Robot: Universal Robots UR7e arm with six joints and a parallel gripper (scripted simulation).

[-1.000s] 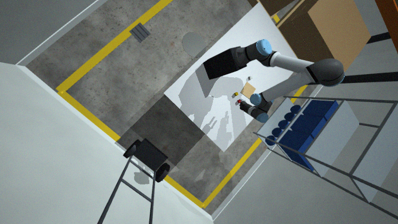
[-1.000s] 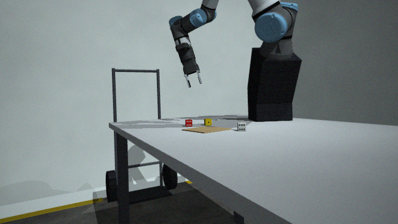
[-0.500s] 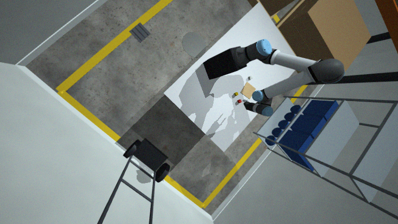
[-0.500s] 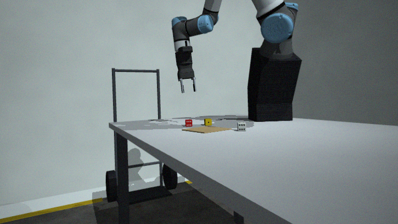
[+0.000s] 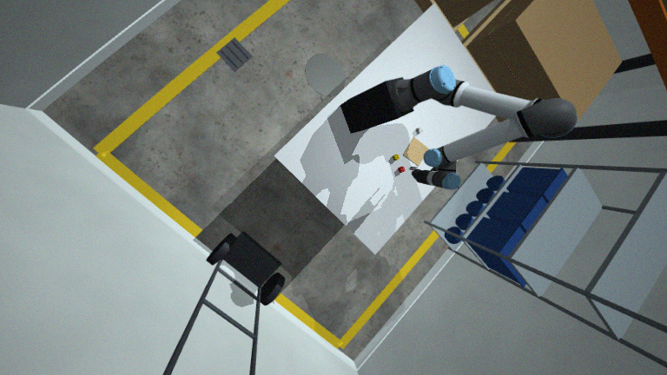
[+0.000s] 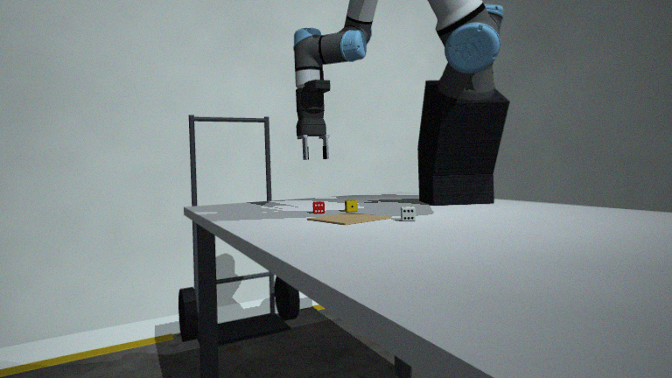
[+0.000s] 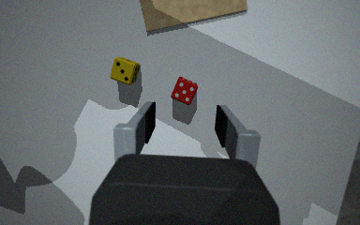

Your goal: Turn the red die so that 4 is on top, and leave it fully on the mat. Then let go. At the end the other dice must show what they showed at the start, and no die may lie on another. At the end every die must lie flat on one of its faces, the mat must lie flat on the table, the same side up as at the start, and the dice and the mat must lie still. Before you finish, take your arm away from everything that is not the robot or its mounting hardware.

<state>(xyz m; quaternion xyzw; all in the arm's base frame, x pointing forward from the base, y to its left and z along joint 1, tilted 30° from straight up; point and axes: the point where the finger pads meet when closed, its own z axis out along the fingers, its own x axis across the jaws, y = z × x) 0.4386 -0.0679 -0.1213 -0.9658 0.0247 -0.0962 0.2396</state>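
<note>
Now: hand 15 cm above the red die. Also, from my hand: yellow die: 15 cm below, 9 cm behind, 3 cm to the left; white die: 27 cm to the left, 15 cm below, 10 cm behind; tan mat: 16 cm to the left, 16 cm below, 1 cm behind.
</note>
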